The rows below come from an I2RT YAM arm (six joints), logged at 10 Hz.
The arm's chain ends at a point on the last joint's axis. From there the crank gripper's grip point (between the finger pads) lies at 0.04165 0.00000 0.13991 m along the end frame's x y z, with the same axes.
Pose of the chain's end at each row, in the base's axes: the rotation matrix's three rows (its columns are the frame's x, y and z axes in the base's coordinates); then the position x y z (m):
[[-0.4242 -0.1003 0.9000], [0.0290 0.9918 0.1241], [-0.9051 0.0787 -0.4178]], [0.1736 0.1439 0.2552]
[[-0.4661 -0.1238 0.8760], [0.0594 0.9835 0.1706], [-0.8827 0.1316 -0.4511]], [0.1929 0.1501 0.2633]
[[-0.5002 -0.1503 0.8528], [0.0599 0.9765 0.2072], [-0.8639 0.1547 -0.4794]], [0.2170 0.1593 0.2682]
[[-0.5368 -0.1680 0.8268], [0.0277 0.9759 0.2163], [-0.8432 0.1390 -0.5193]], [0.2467 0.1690 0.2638]
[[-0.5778 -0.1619 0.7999], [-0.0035 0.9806 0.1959], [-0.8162 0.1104 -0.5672]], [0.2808 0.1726 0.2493]
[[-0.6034 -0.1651 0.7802], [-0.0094 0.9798 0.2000], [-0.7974 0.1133 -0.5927]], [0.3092 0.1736 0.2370]
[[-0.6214 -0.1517 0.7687], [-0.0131 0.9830 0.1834], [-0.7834 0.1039 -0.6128]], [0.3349 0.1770 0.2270]
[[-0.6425 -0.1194 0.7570], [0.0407 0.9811 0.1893], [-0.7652 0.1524 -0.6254]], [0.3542 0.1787 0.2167]
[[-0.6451 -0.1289 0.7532], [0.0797 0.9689 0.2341], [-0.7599 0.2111 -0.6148]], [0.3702 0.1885 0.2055]
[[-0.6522 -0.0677 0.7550], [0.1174 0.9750 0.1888], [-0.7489 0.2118 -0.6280]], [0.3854 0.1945 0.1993]
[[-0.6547 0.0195 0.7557], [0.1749 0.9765 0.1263], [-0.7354 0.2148 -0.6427]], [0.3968 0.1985 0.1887]
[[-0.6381 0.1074 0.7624], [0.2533 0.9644 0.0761], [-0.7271 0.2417 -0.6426]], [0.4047 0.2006 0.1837]
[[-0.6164 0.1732 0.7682], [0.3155 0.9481 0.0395], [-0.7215 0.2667 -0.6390]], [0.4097 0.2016 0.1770]
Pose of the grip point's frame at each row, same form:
[[-0.4242 -0.1003 0.9000], [0.0290 0.9918 0.1241], [-0.9051 0.0787 -0.4178]], [0.2819 0.1625 0.1590]
[[-0.4661 -0.1238 0.8760], [0.0594 0.9835 0.1706], [-0.8827 0.1316 -0.4511]], [0.2960 0.1764 0.1634]
[[-0.5002 -0.1503 0.8528], [0.0599 0.9765 0.2072], [-0.8639 0.1547 -0.4794]], [0.3155 0.1908 0.1651]
[[-0.5368 -0.1680 0.8268], [0.0277 0.9759 0.2163], [-0.8432 0.1390 -0.5193]], [0.3400 0.2004 0.1560]
[[-0.5778 -0.1619 0.7999], [-0.0035 0.9806 0.1959], [-0.8162 0.1104 -0.5672]], [0.3686 0.1999 0.1359]
[[-0.6034 -0.1651 0.7802], [-0.0094 0.9798 0.2000], [-0.7974 0.1133 -0.5927]], [0.3932 0.2012 0.1209]
[[-0.6214 -0.1517 0.7687], [-0.0131 0.9830 0.1834], [-0.7834 0.1039 -0.6128]], [0.4166 0.2021 0.1086]
[[-0.6425 -0.1194 0.7570], [0.0407 0.9811 0.1893], [-0.7652 0.1524 -0.6254]], [0.4334 0.2069 0.0973]
[[-0.6451 -0.1289 0.7532], [0.0797 0.9689 0.2341], [-0.7599 0.2111 -0.6148]], [0.4487 0.2246 0.0878]
[[-0.6522 -0.0677 0.7550], [0.1174 0.9750 0.1888], [-0.7489 0.2118 -0.6280]], [0.4639 0.2258 0.0802]
[[-0.6547 0.0195 0.7557], [0.1749 0.9765 0.1263], [-0.7354 0.2148 -0.6427]], [0.4753 0.2235 0.0682]
[[-0.6381 0.1074 0.7624], [0.2533 0.9644 0.0761], [-0.7271 0.2417 -0.6426]], [0.4848 0.2218 0.0635]
[[-0.6164 0.1732 0.7682], [0.3155 0.9481 0.0395], [-0.7215 0.2667 -0.6390]], [0.4915 0.2203 0.0575]

